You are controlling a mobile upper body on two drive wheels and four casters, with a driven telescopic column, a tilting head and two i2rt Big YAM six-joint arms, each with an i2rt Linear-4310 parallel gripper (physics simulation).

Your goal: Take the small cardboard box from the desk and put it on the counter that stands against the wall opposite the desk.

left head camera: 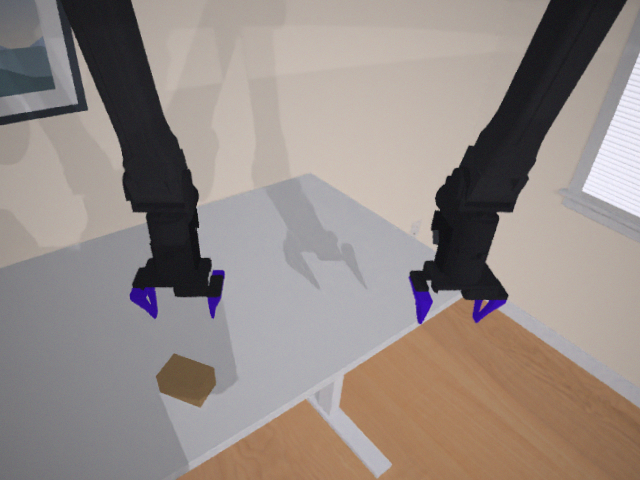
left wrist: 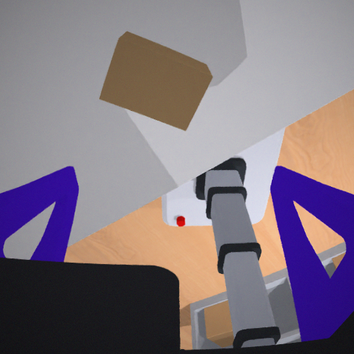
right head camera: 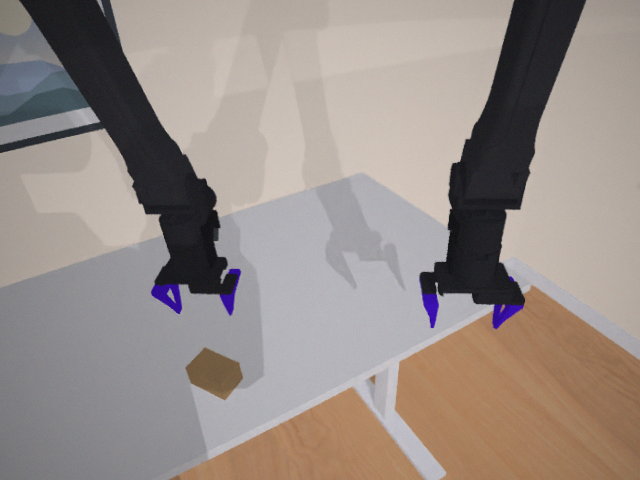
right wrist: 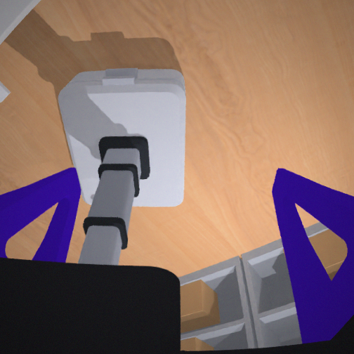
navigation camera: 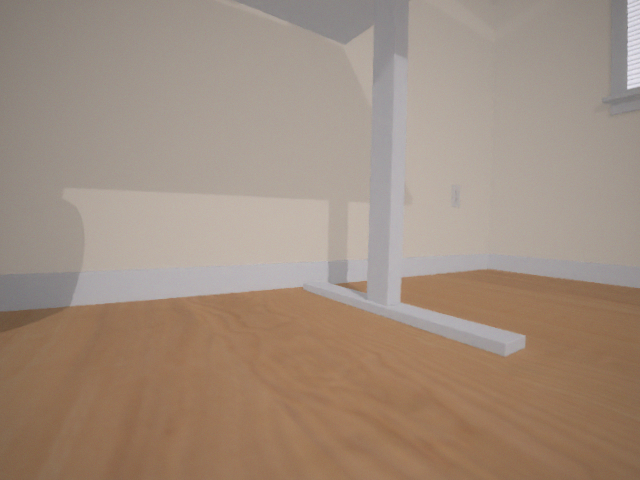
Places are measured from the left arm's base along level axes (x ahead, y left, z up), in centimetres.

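Pixels of known places: left gripper, fingertip midpoint: [left head camera: 184, 315] [right head camera: 205, 311]; right gripper, fingertip midpoint: [left head camera: 447, 321] [right head camera: 463, 325].
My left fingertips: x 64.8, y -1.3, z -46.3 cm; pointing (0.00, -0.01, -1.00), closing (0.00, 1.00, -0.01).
Note:
For each thing: its top centre in the pictures, then the offset to it from my left fingertips. "spot": a spot on its surface instead. Level surfaces: height alone.
- small brown cardboard box at its top centre: [left head camera: 185, 371] [right head camera: 212, 365] dx -0.3, dy +1.6, dz -14.5 cm
- light grey desk at its surface level: dz -19.5 cm
- foot at a spot on its surface: [navigation camera: 386, 180] spot: dx +52.7, dy -37.3, dz -79.9 cm
- window at a spot on its surface: [left head camera: 615, 149] spot: dx +100.2, dy -155.5, dz -6.4 cm
The small brown cardboard box [left head camera: 186, 378] [right head camera: 214, 372] [left wrist: 155, 82] lies on the light grey desk [left head camera: 320, 330] [right head camera: 330, 320] [left wrist: 60, 125], near its front edge. My left gripper [left head camera: 184, 316] [right head camera: 205, 313] [left wrist: 174, 177] is open and empty, above the desk; in the head views the box shows below its fingertips, and in the left wrist view beyond them. My right gripper [left head camera: 448, 322] [right head camera: 464, 327] [right wrist: 176, 178] is open and empty, to the right of the box, over the desk's front edge and the floor. The counter does not show in these views.
The desk's white leg and foot [left head camera: 361, 444] [right head camera: 413, 449] [navigation camera: 386, 180] stand on the wooden floor. A wall is behind the desk, with a framed picture [left head camera: 80, 93] at the left and a window [left head camera: 615, 149] at the right. My white base [left wrist: 270, 170] [right wrist: 160, 120] and grey trays holding boxes [right wrist: 245, 300] show below the wrists.

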